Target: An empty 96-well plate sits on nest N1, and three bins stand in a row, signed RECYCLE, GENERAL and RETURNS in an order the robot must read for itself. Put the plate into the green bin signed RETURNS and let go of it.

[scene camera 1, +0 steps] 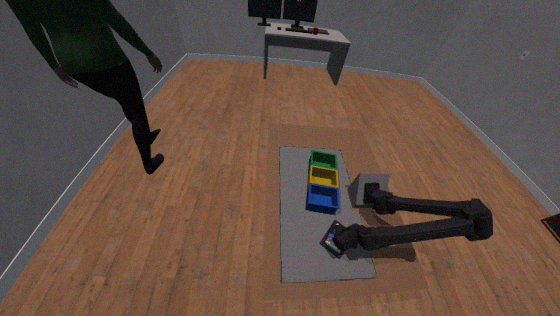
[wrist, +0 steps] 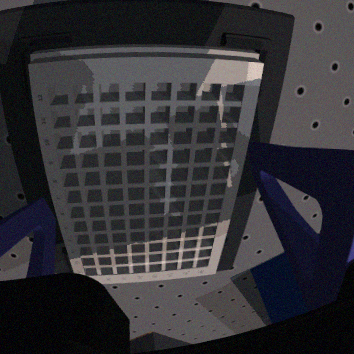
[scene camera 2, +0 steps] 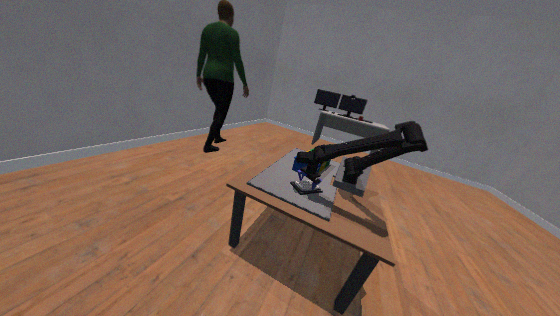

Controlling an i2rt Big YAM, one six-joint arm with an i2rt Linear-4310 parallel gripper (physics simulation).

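Frame: origin at the arm's base, x ahead, y left, z up, level; millimetres.
Seen in the pictures: gripper, fingertip midpoint: (wrist: 142, 182) (scene camera 2: 306, 185); arm's base, link origin: (scene camera 1: 370, 192) (scene camera 2: 350, 174).
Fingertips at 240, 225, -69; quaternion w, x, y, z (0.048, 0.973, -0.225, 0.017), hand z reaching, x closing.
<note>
Offsets run from my fingertips to a thing's top centre, as dx, dy, dz. "spot": to the spot under its first point. Level surfaces: height alone.
The pale 96-well plate @(-3, -5, +5) (wrist: 160, 70) (scene camera 2: 305, 186) sits in the dark nest @(-3, -5, -3) (wrist: 150, 25). My gripper (wrist: 142, 182) (scene camera 2: 309, 181) (scene camera 1: 334, 239) is open and empty. Its blue fingers stand apart at the left and right sides of the plate in the wrist view, with gaps between them and the plate. The green bin @(spot: -34, -512, +12) (scene camera 1: 324, 160) is at the far end of the row of bins in scene camera 1, up and to the left of the arm's base. No sign lettering is readable. The gripper partly hides the plate in both scene views.
The yellow bin @(+27, -339, +79) (scene camera 1: 324, 176) is in the middle of the row. The blue bin (scene camera 1: 324, 197) (wrist: 280, 285) is nearest the nest, between it and the other bins. A grey perforated mat @(dz -21) (scene camera 1: 300, 250) lies under them. A person (scene camera 1: 95, 55) (scene camera 2: 219, 55) stands beyond the table.
</note>
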